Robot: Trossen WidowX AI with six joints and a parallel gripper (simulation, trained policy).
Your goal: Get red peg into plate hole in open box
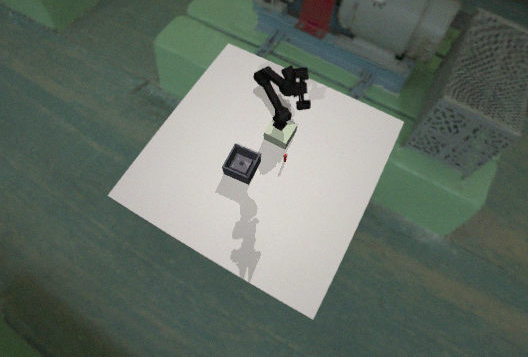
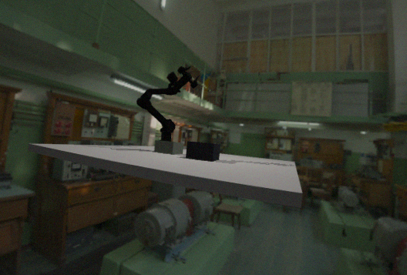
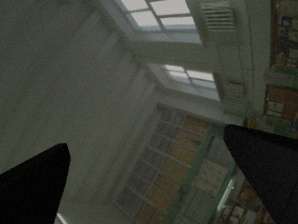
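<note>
Right now my gripper tip is 590 mm above the red peg, 70 mm short of it and 30 mm to the left of it. Also, from my gripper tip: dark box (600 mm below, 260 mm ahead, 200 mm to the right).
</note>
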